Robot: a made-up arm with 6 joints. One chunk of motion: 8 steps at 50 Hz.
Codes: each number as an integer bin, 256 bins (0 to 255) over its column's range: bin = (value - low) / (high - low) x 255, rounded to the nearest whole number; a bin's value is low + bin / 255 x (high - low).
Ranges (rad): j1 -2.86..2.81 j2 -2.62..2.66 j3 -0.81..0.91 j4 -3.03..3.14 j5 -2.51..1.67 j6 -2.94..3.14
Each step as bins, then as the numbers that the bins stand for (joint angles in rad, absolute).
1 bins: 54 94 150 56 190 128
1 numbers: -1.6593 -0.6736 0.2018 -1.6750 0.6045 0.1119
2 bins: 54 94 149 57 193 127
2 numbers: -1.6593 -0.6736 0.1950 -1.6508 0.6537 0.0881
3 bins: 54 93 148 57 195 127
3 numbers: -1.6593 -0.6944 0.1883 -1.6508 0.6865 0.0881
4 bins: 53 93 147 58 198 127
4 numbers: -1.6815 -0.6944 0.1815 -1.6266 0.7356 0.0881
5 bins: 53 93 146 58 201 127
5 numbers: -1.6815 -0.6944 0.1748 -1.6266 0.7848 0.0881
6 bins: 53 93 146 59 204 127
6 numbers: -1.6815 -0.6944 0.1748 -1.6024 0.8340 0.0881
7 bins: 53 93 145 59 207 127
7 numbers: -1.6815 -0.6944 0.1680 -1.6024 0.8832 0.0881
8 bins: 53 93 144 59 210 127
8 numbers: -1.6815 -0.6944 0.1613 -1.6024 0.9324 0.0881
